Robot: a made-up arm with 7 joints.
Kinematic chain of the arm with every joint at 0, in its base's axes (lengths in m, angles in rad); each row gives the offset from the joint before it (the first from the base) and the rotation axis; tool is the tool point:
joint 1: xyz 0 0 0 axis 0 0.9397 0.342
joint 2: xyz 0 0 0 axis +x
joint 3: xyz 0 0 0 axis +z
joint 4: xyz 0.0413 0 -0.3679 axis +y
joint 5: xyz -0.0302 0 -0.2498 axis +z
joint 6: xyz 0 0 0 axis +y
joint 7: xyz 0 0 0 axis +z
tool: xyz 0 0 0
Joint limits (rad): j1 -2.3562..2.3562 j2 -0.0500..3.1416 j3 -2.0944..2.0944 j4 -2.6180..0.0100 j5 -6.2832..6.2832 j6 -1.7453..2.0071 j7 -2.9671..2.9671
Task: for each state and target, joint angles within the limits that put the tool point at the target. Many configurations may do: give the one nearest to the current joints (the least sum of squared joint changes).
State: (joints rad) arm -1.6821 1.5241 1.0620 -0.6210 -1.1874 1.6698 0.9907
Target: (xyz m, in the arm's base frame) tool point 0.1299 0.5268 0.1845
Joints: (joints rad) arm -1.4277 1.2559 1.5220 -1.0450 -1.1874 1.6698 0.9907
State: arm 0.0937 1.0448 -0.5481 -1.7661 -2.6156 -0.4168 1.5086
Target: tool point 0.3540 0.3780 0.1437
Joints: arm -0.7158 1.5046 -0.1663 -1.3080 -2.6156 -0.4168 1.5086
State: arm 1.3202 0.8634 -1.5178 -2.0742 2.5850 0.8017 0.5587
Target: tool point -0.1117 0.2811 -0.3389
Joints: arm 0.6409 1.3192 -0.9978 -1.7708 2.5850 0.8017 0.5587
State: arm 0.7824 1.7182 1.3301 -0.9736 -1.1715 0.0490 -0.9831
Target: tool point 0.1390 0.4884 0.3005
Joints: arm 0.7027 1.8557 1.4242 -0.8868 -1.1715 0.0490 -0.9831
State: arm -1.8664 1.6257 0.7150 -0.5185 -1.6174 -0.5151 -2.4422
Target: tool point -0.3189 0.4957 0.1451
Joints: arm -2.0380 2.2232 0.8585 -0.6778 -1.6174 -0.5151 -2.4422
